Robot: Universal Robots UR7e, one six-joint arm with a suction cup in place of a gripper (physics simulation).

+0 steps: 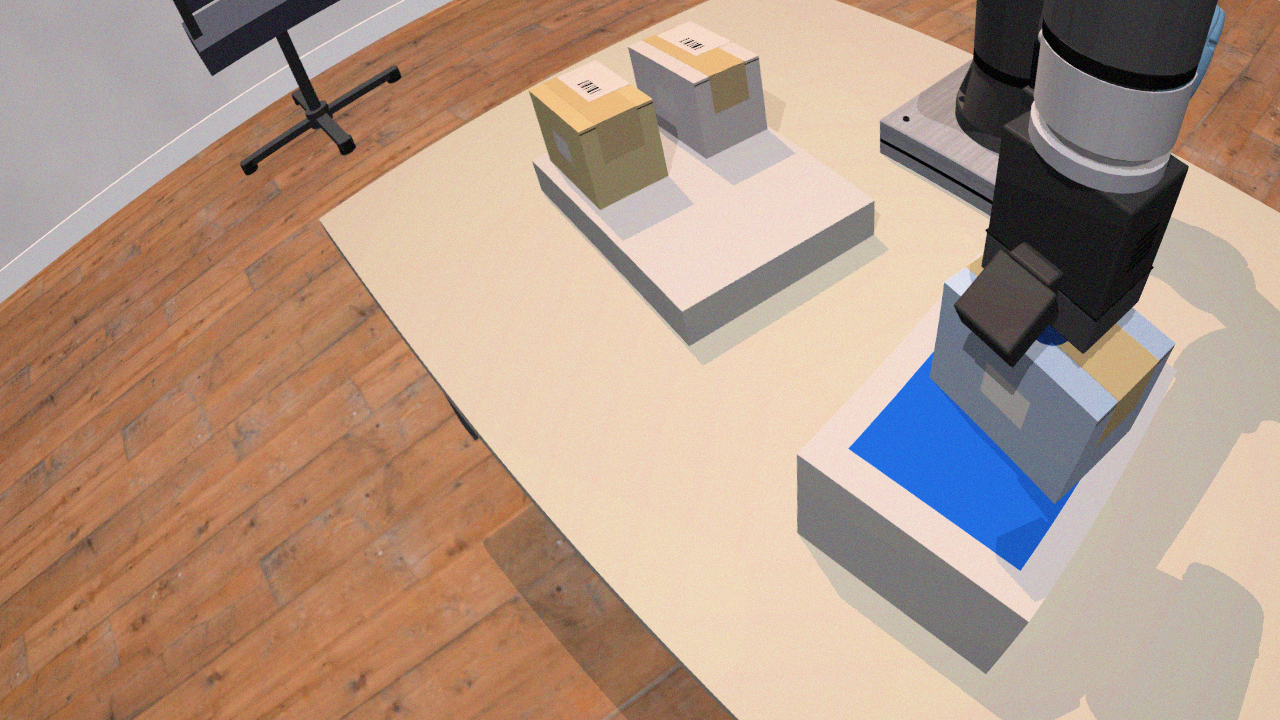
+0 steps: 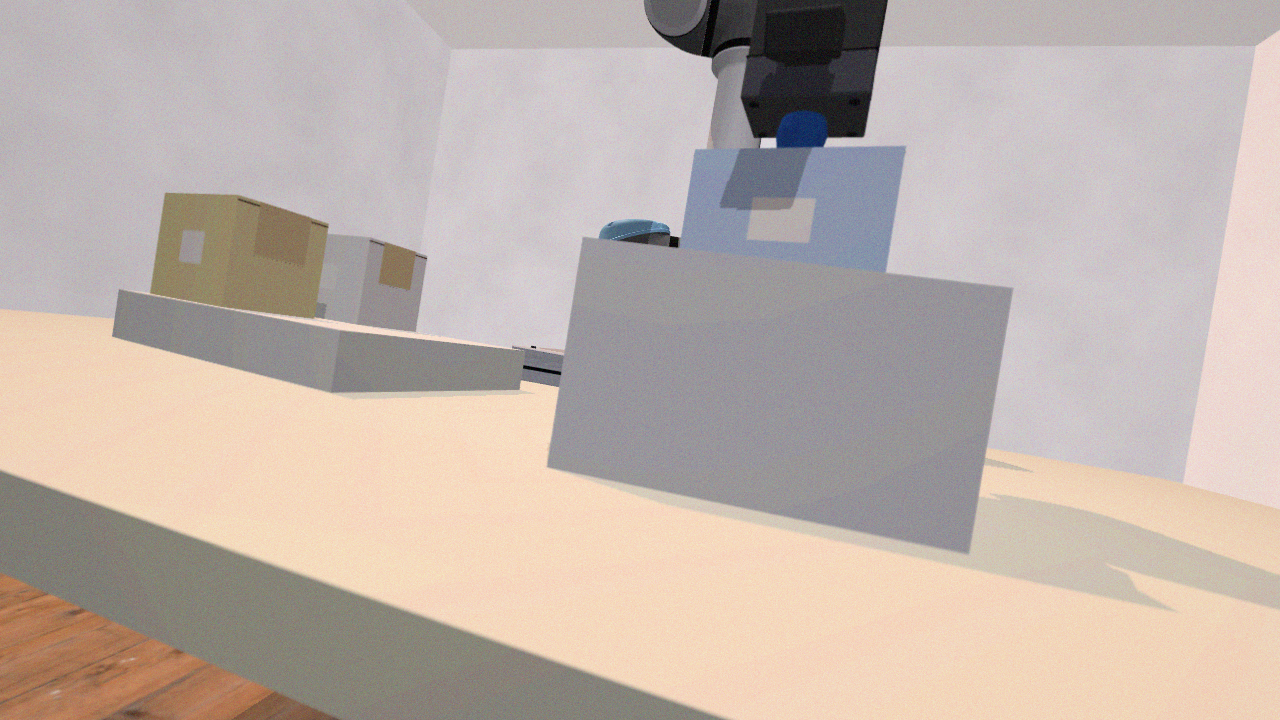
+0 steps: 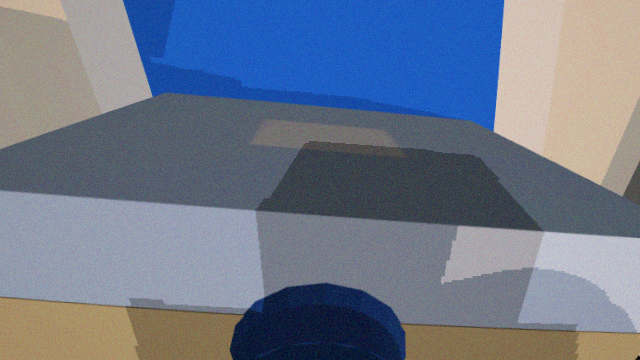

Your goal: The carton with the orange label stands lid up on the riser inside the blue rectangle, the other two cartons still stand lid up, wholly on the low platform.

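Places are measured from the arm's base along level axes (x right, y ahead, z up), in metres.
Pixels of known places: hand, tool point: [image 1: 1044, 336] [image 2: 792, 184] [image 3: 319, 306].
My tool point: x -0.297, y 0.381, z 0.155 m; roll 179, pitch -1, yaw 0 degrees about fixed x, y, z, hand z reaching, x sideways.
Behind a point stands the place of what it marks.
My suction cup [image 1: 1052, 336] [image 2: 800, 129] [image 3: 318, 321] sits on the tan lid of a grey-blue carton [image 1: 1027, 417] @[z 0.121, x -0.319, y 0.413 m] [image 2: 842, 225] @[z 0.117, x -0.336, y 0.413 m] [image 3: 196, 162] @[z 0.149, x -0.325, y 0.413 m] and holds it lid up. The carton has a pale orange label on its side. It is at the blue rectangle [image 1: 943, 465] @[z 0.071, x -0.289, y 0.455 m] [image 3: 331, 46] @[z 0.071, x -0.295, y 0.438 m] on the grey riser [image 1: 905, 542] @[z 0.058, x -0.312, y 0.507 m] [image 2: 780, 387] @[z 0.010, x -0.323, y 0.505 m], toward the rectangle's far side. Its base is hidden, so I cannot tell whether it touches. A tan carton [image 1: 602, 139] @[z 0.081, x 0.175, y 0.454 m] [image 2: 229, 252] @[z 0.049, x 0.177, y 0.476 m] and a grey carton [image 1: 702, 85] @[z 0.094, x 0.173, y 0.332 m] [image 2: 365, 290] @[z 0.039, x 0.172, y 0.339 m] stand lid up on the low platform [image 1: 765, 232] @[z -0.002, x 0.034, y 0.369 m] [image 2: 353, 356] @[z -0.021, x 0.000, y 0.475 m].
The arm's base plate [image 1: 935, 139] @[z -0.001, x 0.035, y 0.113 m] lies at the back right of the beige table [image 1: 509, 325] @[z -0.049, x 0.140, y 0.616 m]. A black stand [image 1: 315, 107] is on the wood floor at the far left. A teal cap [image 2: 635, 229] shows behind the riser.
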